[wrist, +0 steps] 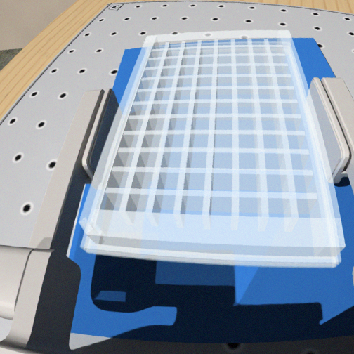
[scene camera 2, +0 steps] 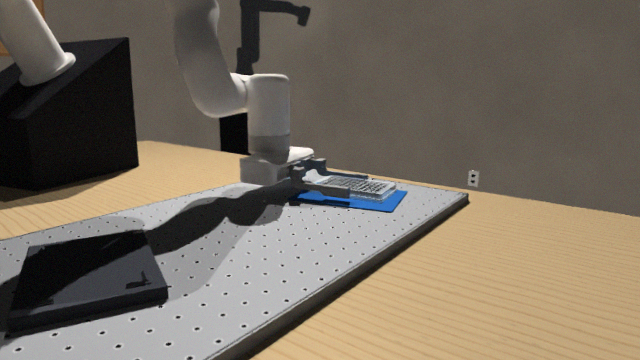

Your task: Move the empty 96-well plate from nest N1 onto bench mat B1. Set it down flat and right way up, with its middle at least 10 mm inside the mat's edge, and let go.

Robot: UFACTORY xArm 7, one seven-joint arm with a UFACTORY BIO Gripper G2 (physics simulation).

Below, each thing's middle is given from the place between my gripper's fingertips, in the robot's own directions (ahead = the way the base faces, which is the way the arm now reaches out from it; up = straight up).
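Labels:
There is the dark nest [scene camera 2: 88,276], which from my hand is 42 cm to the right, 4 cm behind and 1 cm below. The blue bench mat [scene camera 2: 390,204] is 1 cm behind my hand, 1 cm to the right of it and 1 cm below it. As for the clear 96-well plate [scene camera 2: 360,189], my hand is 1 cm beyond it.

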